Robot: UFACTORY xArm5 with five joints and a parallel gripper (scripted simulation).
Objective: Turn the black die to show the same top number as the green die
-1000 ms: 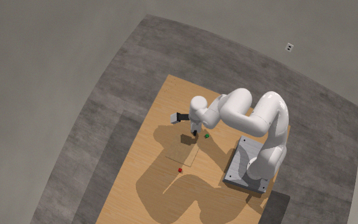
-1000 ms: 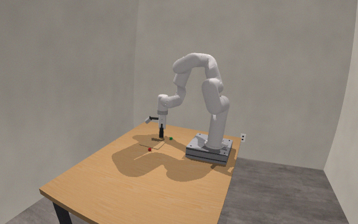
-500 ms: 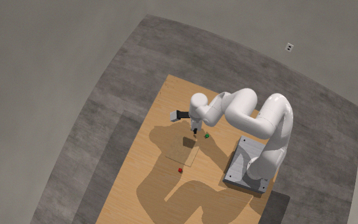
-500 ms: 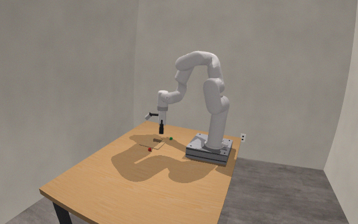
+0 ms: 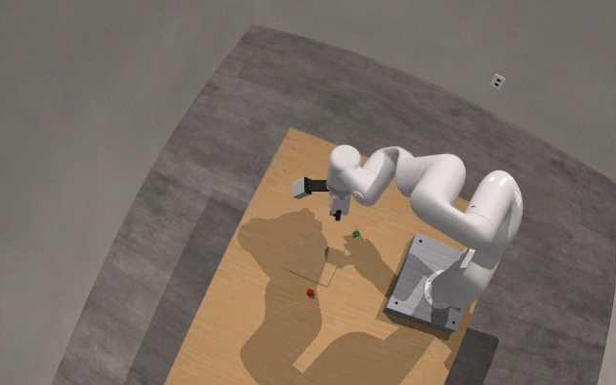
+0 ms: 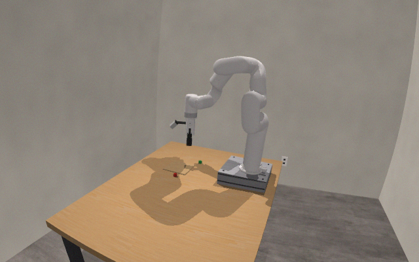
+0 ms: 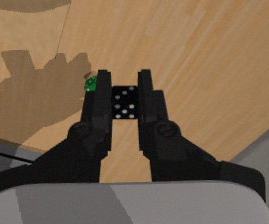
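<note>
My hand is 12 cm to the right of the tan mat, 12 cm above it and 2 cm past it. Also, from my hand: red die (23 cm to the left, 11 cm below, 6 cm behind); then black die (1 cm below, 1 cm behind); then green die (11 cm below, 8 cm behind, 1 cm to the right).
</note>
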